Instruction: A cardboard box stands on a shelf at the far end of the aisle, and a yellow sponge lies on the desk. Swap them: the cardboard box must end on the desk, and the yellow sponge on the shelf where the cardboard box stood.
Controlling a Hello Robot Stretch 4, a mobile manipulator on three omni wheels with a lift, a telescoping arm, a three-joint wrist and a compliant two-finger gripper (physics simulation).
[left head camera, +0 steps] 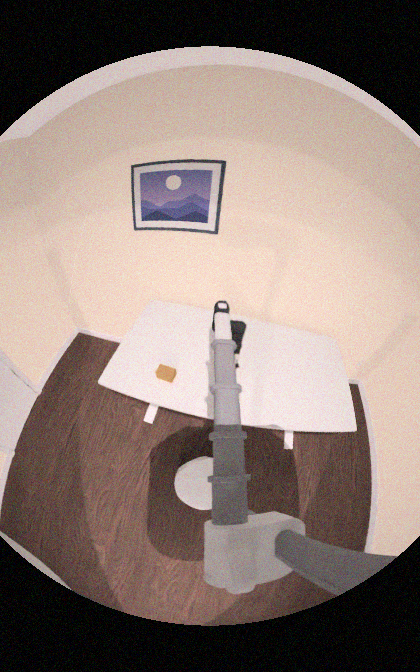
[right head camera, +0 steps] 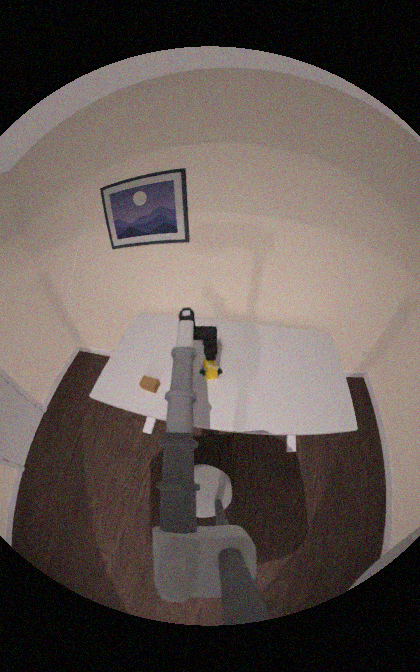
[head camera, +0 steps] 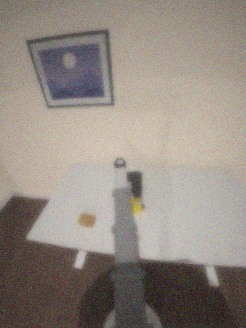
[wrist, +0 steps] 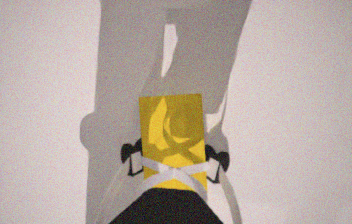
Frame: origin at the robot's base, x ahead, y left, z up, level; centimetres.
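Where they show: gripper, fingertip midpoint: (head camera: 136,208) (wrist: 175,153); robot's base, origin of the base link: (left head camera: 202,481).
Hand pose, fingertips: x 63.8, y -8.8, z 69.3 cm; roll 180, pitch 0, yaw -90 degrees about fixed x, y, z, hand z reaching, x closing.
Each offset is from my fingertips to the top centre of the thing. Level surfaces: height alone.
The yellow sponge @[dx +1.8, dy +0.2, dz +4.7 cm] (head camera: 136,205) (right head camera: 211,373) (wrist: 172,117) lies on the white desk @[dz +0.0 cm] (head camera: 200,220) (left head camera: 305,385) (right head camera: 290,380) (wrist: 300,100), below the wrist. My gripper (right head camera: 211,371) (wrist: 175,153) points down at it, and its two dark fingertips press against the left and right long sides of the sponge in the wrist view. The gripper is shut on the sponge. The sponge's near end is hidden behind the gripper body in the wrist view, and the arm hides most of it in the left head view. The cardboard box and its shelf do not show.
A small orange-brown block @[dx -7.4, dy +32.5, dz +5.0 cm] (head camera: 87,220) (left head camera: 166,373) (right head camera: 150,384) lies on the desk left of the arm (head camera: 125,235) (left head camera: 226,400) (right head camera: 180,410). A wall with a framed picture (head camera: 75,70) (left head camera: 177,197) (right head camera: 146,209) stands behind the desk. Dark wooden floor lies in front.
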